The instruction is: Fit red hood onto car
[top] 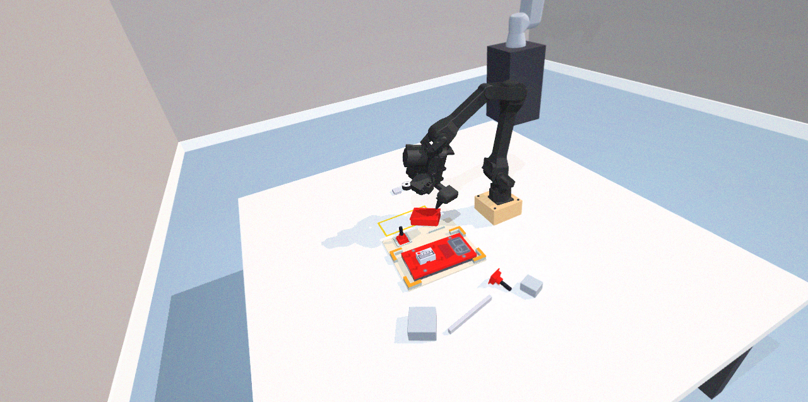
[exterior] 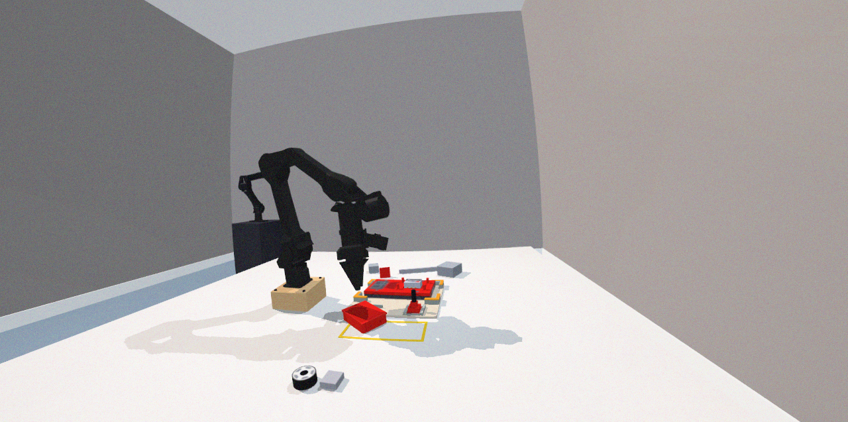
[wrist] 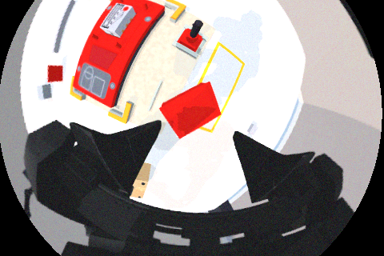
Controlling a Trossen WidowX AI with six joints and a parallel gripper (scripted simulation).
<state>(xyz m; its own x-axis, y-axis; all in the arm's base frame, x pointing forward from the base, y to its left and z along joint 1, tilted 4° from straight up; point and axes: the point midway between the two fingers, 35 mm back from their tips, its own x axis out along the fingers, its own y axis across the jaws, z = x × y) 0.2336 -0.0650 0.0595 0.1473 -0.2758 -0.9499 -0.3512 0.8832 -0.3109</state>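
Now: gripper tip 60 mm above the red hood, 10 mm to the left of it and 10 mm short of it. From my gripper tip the other things lie so: grey engine block: 190 mm to the left, 90 mm ahead, 60 mm below; black wheel: 230 mm to the right, 70 mm below, 10 mm behind; grey rod: 400 mm to the left, 80 mm below, 60 mm ahead.
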